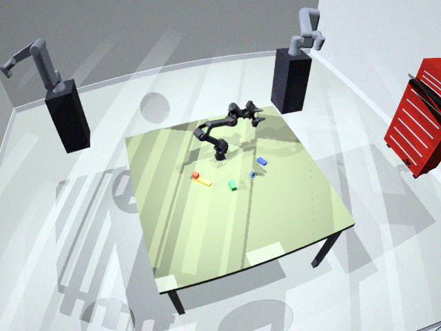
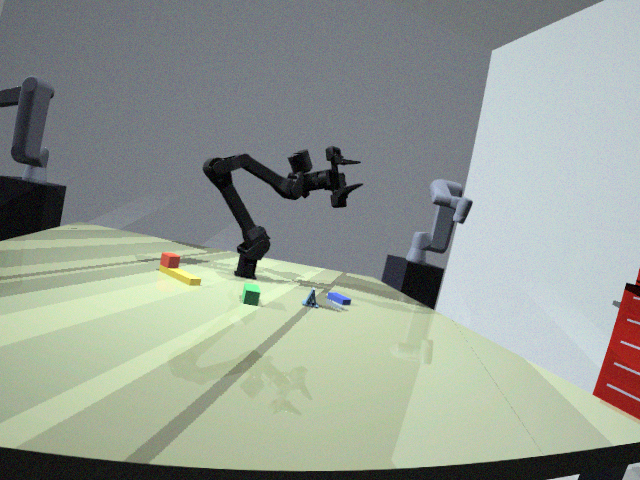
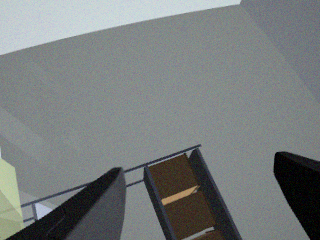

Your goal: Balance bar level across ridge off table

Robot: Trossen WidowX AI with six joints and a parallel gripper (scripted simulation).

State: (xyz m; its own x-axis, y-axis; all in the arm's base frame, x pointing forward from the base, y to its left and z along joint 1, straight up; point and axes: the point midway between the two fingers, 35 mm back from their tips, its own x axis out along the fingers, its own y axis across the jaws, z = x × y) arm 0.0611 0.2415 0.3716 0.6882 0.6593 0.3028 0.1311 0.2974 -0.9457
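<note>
The yellow bar lies 47 cm to the right of my gripper tip, 36 cm below it and 7 cm ahead of it. The rest, counted from my gripper tip: blue block (37 cm below, 6 cm ahead); then green block (37 cm below, 28 cm to the right, 20 cm ahead).
</note>
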